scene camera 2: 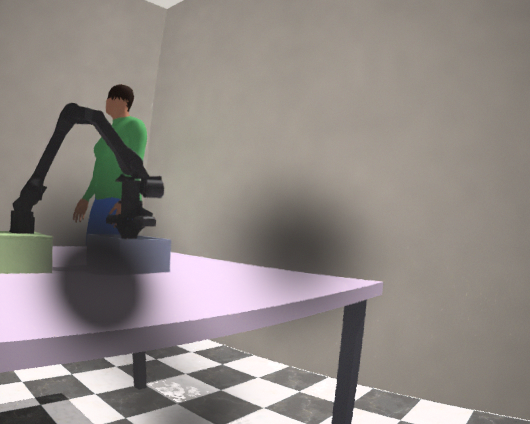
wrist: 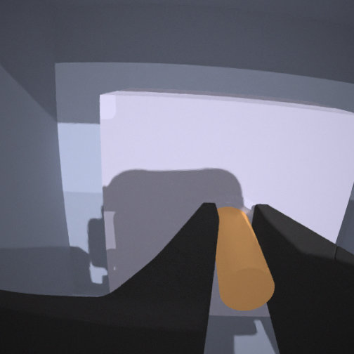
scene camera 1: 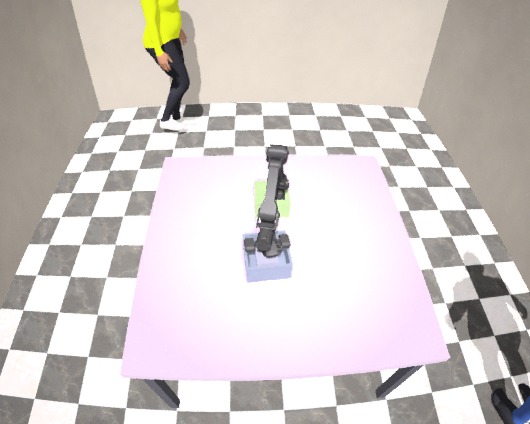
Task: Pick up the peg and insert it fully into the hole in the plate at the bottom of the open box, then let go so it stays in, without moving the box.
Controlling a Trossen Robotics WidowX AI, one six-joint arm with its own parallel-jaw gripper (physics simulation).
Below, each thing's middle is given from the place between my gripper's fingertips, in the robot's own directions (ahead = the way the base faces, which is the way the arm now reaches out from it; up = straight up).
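Orange peg (wrist: 244, 281): my hand 1 cm past it, 1 cm above it. From my hand: blue-grey box (scene camera 2: 111, 253), 1 cm behind, 1 cm below; pale plate (wrist: 164, 152), 1 cm behind, 3 cm below.
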